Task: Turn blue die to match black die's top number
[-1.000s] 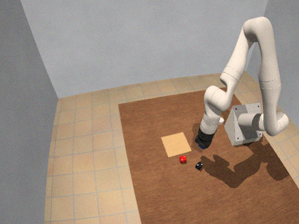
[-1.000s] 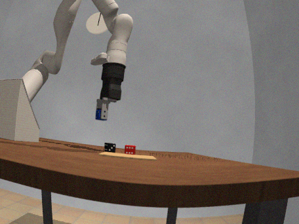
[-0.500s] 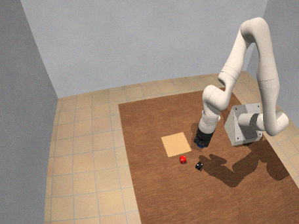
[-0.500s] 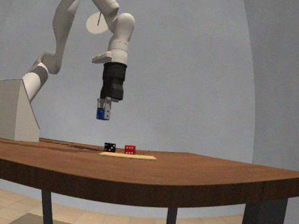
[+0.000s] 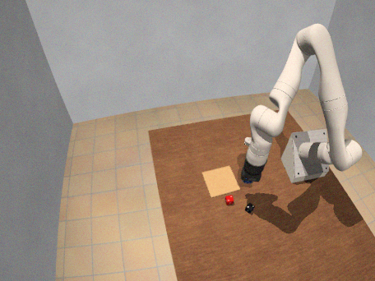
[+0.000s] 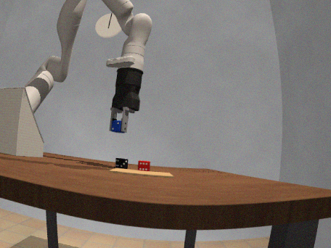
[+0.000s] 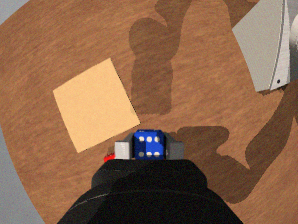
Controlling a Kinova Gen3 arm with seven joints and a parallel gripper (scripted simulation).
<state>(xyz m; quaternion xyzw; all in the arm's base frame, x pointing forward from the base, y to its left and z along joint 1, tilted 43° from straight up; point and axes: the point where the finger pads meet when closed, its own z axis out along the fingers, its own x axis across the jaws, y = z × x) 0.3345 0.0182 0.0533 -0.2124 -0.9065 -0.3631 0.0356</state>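
Right now my hand is 11 cm above the red die, 8 cm short of it and 2 cm to the right of it. Also, from my hand: black die 11 cm below, 9 cm to the left; tan mat 12 cm below, 9 cm to the right, 8 cm ahead; blue die right at my hand.
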